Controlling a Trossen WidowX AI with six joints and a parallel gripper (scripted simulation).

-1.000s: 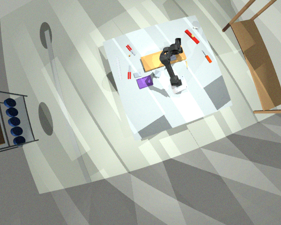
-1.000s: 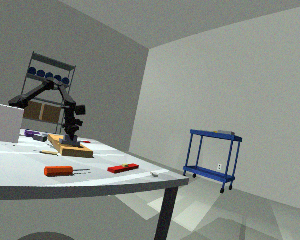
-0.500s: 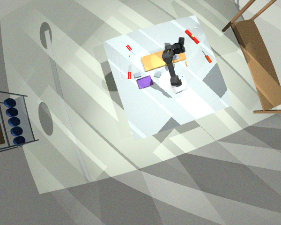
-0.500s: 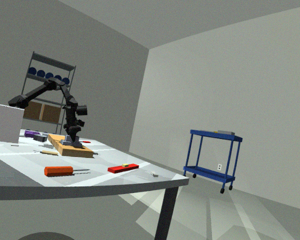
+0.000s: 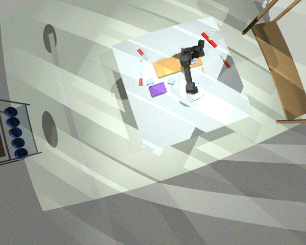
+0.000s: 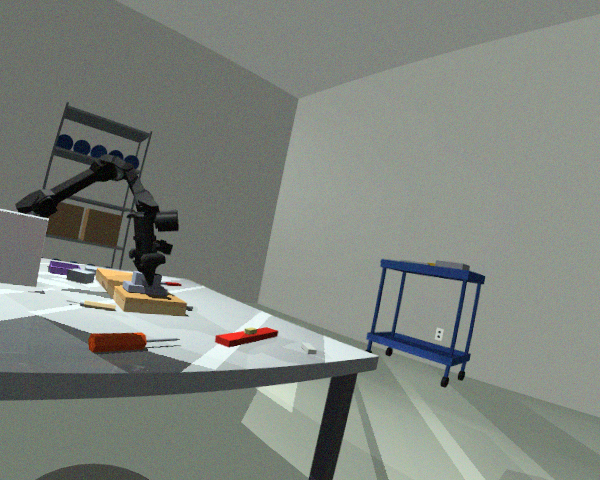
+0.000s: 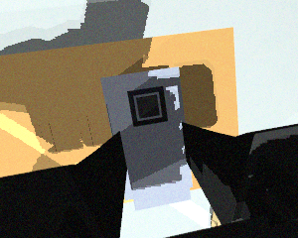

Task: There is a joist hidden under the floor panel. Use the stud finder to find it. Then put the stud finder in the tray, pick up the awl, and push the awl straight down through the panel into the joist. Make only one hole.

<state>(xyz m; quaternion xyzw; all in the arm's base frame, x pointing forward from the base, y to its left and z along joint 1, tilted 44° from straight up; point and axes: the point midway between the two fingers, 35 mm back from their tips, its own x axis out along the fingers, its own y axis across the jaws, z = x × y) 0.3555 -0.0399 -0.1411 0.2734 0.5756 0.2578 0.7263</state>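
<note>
Right now my gripper tip is 23 cm past the purple tray, 45 cm to the right of it and 5 cm above it. Round my gripper tip: grey stud finder: 1 cm ahead, 2 cm above; then awl: 18 cm behind, 10 cm to the right, 6 cm below; then red level: 20 cm ahead, 30 cm to the right, 5 cm below.
</note>
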